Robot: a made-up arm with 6 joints. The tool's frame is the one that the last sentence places.
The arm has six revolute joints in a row. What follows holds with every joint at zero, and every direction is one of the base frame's. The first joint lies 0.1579 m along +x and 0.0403 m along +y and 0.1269 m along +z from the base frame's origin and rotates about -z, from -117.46 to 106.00 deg. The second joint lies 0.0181 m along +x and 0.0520 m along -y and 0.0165 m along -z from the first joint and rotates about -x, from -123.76 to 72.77 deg. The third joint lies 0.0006 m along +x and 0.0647 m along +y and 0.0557 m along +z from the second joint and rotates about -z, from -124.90 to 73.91 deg. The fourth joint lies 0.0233 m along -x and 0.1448 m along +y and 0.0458 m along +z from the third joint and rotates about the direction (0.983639, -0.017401, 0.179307), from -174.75 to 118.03 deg. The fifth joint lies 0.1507 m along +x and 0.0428 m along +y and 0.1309 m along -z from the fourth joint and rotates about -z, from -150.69 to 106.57 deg. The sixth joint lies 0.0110 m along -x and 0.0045 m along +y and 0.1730 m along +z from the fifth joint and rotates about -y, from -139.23 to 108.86 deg. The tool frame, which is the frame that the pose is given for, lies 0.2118 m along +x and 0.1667 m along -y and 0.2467 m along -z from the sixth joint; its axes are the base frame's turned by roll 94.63, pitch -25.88 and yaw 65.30 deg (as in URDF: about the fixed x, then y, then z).
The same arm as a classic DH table. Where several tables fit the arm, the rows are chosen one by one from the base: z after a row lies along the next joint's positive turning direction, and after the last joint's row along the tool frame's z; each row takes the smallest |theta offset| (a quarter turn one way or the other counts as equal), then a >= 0, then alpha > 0; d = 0 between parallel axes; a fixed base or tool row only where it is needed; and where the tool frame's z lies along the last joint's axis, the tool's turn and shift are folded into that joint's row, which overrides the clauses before.
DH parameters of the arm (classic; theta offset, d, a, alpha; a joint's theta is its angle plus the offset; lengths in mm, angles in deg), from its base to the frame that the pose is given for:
base (fixed): 14.32 0 163 180
joint 1: -75.68 -110.4 -52 90
joint 2: 0 -18.7 64.7 -90
joint 3: 1.01 -106.2 144.4 -100.33
joint 4: 0 126.1 45.5 100.33
joint 5: 88.99 -14.8 -11 -90
joint 6: 85.49 66.2 -229.3 67.39
tool (fixed): -62.31 249.8 0 0
Joint limits (deg, base to tool): -117.46..106 -123.76..72.77 -124.9..73.91 -174.75..118.03 -150.69..106.57 -139.23..108.86

